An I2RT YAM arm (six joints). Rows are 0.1 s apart.
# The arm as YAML. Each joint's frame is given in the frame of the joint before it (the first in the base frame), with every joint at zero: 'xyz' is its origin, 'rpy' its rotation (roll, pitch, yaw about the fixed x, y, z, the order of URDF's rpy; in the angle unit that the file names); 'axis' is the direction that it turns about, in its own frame. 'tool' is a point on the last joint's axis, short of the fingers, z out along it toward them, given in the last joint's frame.
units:
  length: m
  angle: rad
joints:
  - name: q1
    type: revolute
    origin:
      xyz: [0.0, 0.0, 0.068]
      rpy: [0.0, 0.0, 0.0]
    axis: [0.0, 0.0, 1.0]
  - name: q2
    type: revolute
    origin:
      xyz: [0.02, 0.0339, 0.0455]
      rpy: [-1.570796, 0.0, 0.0]
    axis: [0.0, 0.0, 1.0]
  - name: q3
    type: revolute
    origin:
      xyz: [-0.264, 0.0, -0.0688]
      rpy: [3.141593, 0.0, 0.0]
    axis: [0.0, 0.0, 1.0]
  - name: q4
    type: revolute
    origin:
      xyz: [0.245, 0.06, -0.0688]
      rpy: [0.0, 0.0, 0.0]
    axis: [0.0, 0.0, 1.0]
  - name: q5
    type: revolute
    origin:
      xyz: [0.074, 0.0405, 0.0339]
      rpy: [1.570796, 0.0, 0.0]
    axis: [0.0, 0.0, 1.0]
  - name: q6
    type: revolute
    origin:
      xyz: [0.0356, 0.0, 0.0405]
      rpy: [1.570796, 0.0, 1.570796]
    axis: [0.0, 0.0, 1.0]
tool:
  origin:
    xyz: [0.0, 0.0, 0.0]
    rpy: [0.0, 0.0, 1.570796]
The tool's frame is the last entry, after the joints.
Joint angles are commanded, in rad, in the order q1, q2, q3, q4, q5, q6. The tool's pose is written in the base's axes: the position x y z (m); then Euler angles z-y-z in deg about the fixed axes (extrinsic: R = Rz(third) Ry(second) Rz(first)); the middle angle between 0 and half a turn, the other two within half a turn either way. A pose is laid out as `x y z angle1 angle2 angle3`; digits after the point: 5 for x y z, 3 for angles.
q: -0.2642 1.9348 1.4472 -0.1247 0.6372 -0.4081
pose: 0.42163 -0.13600 0.23945 -46.061 117.514 -57.268
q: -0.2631 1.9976 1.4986 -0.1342 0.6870 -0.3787
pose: 0.43344 -0.14013 0.22918 -46.662 117.226 -60.574
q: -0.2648 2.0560 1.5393 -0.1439 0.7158 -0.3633
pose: 0.44309 -0.14436 0.21627 -47.834 117.581 -62.934
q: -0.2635 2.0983 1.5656 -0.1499 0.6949 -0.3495
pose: 0.45079 -0.14522 0.20494 -47.524 118.982 -62.150
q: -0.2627 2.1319 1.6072 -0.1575 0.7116 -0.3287
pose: 0.45841 -0.14735 0.20256 -46.778 118.522 -63.061
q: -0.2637 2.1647 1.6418 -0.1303 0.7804 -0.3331
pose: 0.46539 -0.15159 0.20158 -47.384 115.587 -66.375
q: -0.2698 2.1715 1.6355 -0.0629 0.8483 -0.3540
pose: 0.46618 -0.15663 0.20276 -47.395 111.887 -69.401
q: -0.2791 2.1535 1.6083 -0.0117 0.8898 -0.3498
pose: 0.46122 -0.16095 0.20722 -45.858 109.437 -71.468
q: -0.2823 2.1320 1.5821 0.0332 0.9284 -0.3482
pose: 0.45654 -0.16210 0.21303 -44.412 107.216 -73.127
